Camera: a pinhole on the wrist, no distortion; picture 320 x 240 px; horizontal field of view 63.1 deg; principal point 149.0 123.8 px. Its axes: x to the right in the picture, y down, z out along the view. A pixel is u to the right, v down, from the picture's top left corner.
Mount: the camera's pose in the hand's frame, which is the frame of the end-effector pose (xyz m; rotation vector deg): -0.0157 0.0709 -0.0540 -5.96 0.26 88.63
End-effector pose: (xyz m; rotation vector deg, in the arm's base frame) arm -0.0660 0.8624 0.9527 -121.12 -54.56 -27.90
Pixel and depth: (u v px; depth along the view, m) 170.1 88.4 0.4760
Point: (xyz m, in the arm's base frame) 0.0686 1.1320 0.6254
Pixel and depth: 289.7 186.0 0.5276
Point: 0.1398 0.9495 0.3778
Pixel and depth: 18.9 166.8 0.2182
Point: -0.1210 0.9686 0.8143
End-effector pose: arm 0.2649 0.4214 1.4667 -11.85 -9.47 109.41
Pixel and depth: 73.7 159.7 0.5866
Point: 0.2415 0.3036 2.0101
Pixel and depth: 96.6 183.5 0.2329
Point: 0.2154 0.3251 1.6362
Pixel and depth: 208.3 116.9 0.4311
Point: 0.0100 0.3216 1.7856
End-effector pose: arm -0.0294 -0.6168 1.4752 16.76 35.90 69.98
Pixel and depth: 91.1 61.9 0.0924
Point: -0.0493 -0.5933 1.5377
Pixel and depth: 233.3 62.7 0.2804
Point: -0.0306 -0.4983 1.7383
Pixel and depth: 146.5 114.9 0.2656
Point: 0.0230 -0.5848 1.6963
